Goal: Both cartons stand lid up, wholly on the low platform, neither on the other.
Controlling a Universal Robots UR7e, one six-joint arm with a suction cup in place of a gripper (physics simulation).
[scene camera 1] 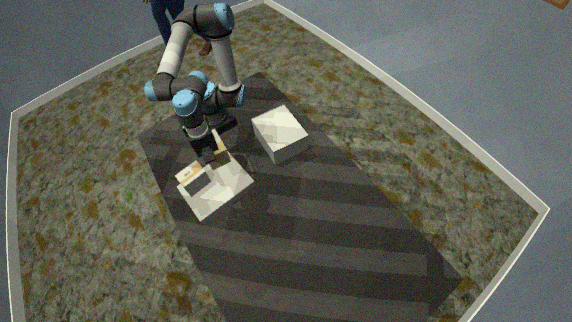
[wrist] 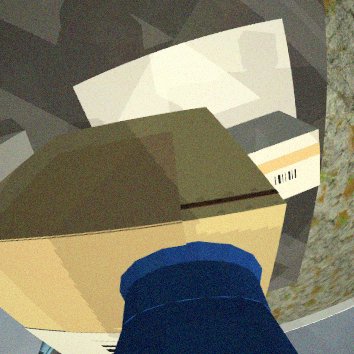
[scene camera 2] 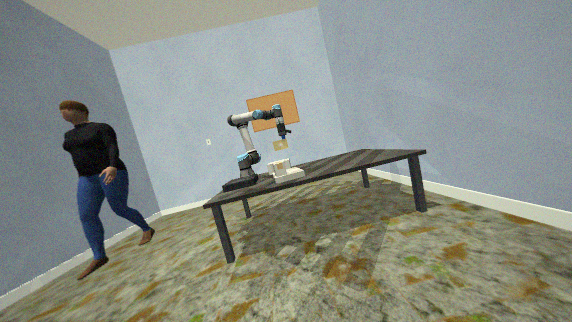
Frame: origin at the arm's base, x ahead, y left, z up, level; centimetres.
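Seen in the pictures: hand, its tool point: (wrist: pixel 186 251) (scene camera 2: pixel 284 140); arm's base, origin of its link: (scene camera 1: pixel 214 117) (scene camera 2: pixel 248 176).
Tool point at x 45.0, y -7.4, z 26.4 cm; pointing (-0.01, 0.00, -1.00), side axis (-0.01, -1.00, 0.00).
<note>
Pixels of each thing's top centre, then the offset from my tool point to it. Level surfaces: height alone.
- tan carton, centre of its top: (wrist: pixel 143 349) (scene camera 1: pixel 210 143) (scene camera 2: pixel 279 140) dx -4.3, dy +1.8, dz +1.3 cm
- low white platform, centre of its top: (wrist: pixel 200 123) (scene camera 1: pixel 214 183) (scene camera 2: pixel 286 171) dx -3.8, dy -5.0, dz -27.6 cm
- second carton, centre of its top: (wrist: pixel 277 174) (scene camera 1: pixel 189 173) (scene camera 2: pixel 278 162) dx -7.8, dy -13.3, dz -17.2 cm
- taller white block, centre of its top: (scene camera 1: pixel 279 126) (scene camera 2: pixel 278 161) dx -16.6, dy +36.0, dz -20.4 cm
- dark table, height of its surface: dz -32.4 cm
My suction cup (scene camera 2: pixel 283 137) (wrist: pixel 192 270) is on and holds a tan carton (scene camera 1: pixel 220 146) (scene camera 2: pixel 280 144) (wrist: pixel 90 270) by its upper face. This carton hangs in the air, apart from the low platform, with a white labelled part at its lower left in the wrist view. The low white platform (scene camera 1: pixel 222 192) (scene camera 2: pixel 292 175) (wrist: pixel 200 75) lies on the table. The second carton (scene camera 1: pixel 198 184) (scene camera 2: pixel 280 166) (wrist: pixel 285 170) is at the platform's edge, with a grey side and a white face bearing an orange band and barcode. I cannot tell which face is its lid. The held carton partly covers the platform in the wrist view.
A taller white block (scene camera 1: pixel 280 127) (wrist: pixel 12 152) stands apart from the low platform on the dark table (scene camera 1: pixel 320 230) (scene camera 2: pixel 350 162). The arm's base (scene camera 2: pixel 240 183) stands at the table's end. A person (scene camera 2: pixel 95 150) is on the floor beyond the table's end.
</note>
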